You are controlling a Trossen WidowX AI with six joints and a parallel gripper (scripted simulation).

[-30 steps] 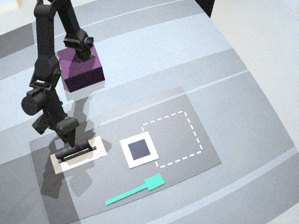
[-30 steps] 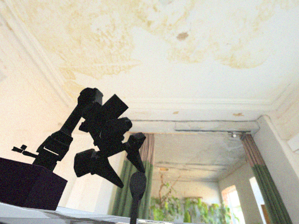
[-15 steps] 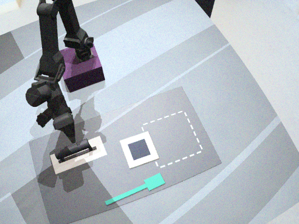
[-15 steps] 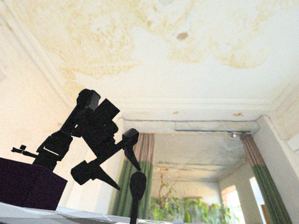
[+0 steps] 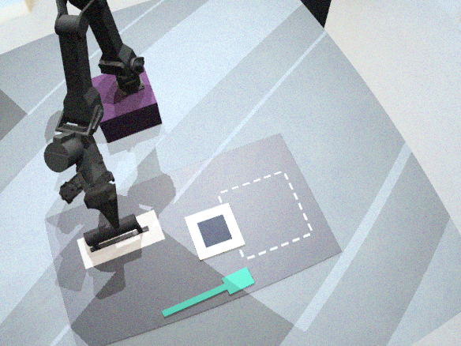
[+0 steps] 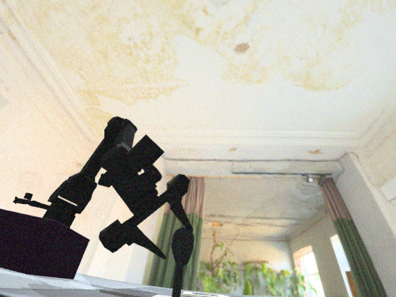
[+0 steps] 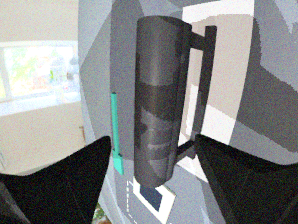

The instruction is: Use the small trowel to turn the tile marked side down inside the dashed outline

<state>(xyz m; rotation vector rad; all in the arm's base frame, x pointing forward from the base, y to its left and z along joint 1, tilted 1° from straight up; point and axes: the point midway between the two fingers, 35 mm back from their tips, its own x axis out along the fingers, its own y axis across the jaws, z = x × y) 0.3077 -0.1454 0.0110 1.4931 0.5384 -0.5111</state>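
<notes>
My gripper tip is now 6 cm short of the grey mat, 12 cm to the right of it and 10 cm above it. From my gripper tip the other things lie so: tile 8 cm ahead, 19 cm to the left, 8 cm below; then teal trowel 20 cm ahead, 14 cm to the left, 8 cm below.
</notes>
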